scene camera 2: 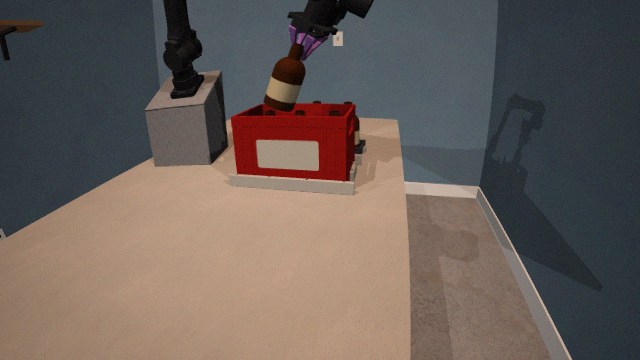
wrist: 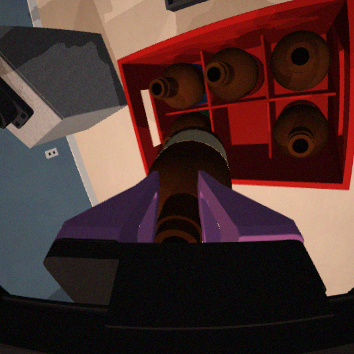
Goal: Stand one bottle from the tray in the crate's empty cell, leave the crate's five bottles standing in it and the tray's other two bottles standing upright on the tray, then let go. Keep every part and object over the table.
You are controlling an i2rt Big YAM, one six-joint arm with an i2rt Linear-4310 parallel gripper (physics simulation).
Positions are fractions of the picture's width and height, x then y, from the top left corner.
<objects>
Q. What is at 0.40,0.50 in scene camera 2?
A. A pale strip.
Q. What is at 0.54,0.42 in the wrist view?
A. A brown bottle.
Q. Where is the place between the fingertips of my gripper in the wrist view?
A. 0.50,0.50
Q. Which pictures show the brown bottle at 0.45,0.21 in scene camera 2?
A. Scene camera 2 and the wrist view: all of them.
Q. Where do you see a brown bottle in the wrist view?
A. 0.85,0.17
</objects>
